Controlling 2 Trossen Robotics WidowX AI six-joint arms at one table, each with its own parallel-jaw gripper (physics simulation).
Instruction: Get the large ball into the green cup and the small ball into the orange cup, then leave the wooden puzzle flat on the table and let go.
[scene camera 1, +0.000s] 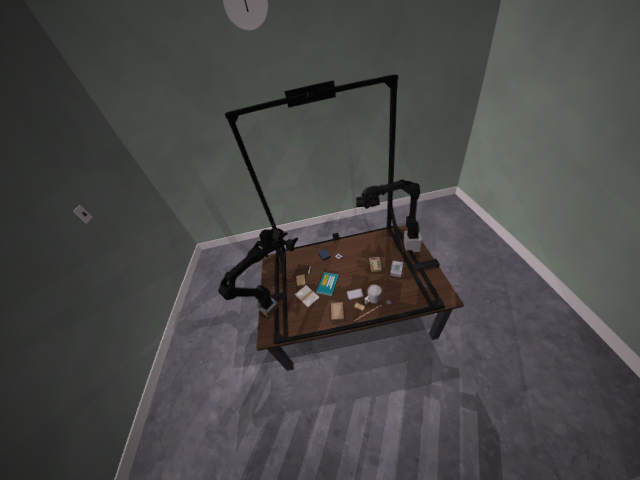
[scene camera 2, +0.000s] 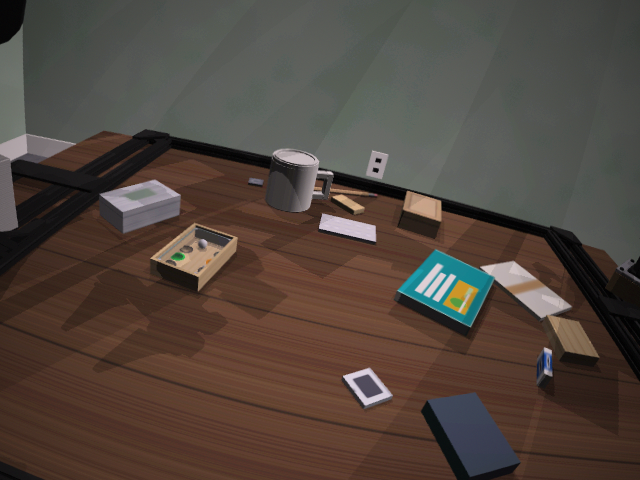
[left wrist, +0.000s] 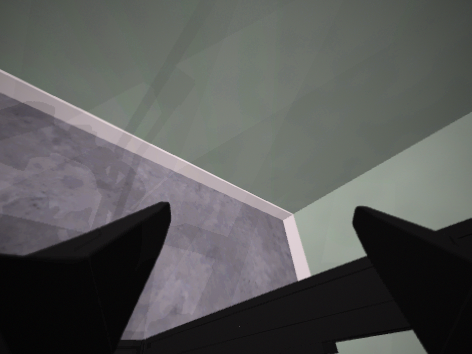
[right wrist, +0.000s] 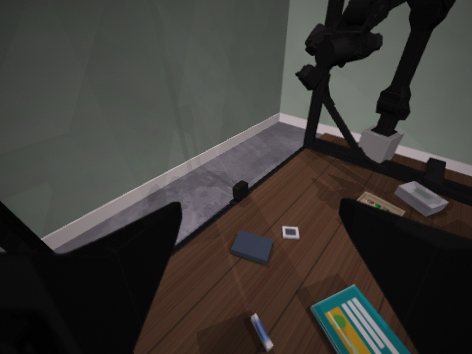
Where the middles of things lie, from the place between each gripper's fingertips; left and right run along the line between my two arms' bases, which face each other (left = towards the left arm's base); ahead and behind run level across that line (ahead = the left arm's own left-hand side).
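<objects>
Dark blue box (scene camera 2: 465, 431), relative to my right hand: 9 cm behind, 19 cm to the left, 36 cm below.
Relative to my left hand, the same dark blue box is 5 cm ahead, 47 cm to the right and 33 cm below.
</objects>
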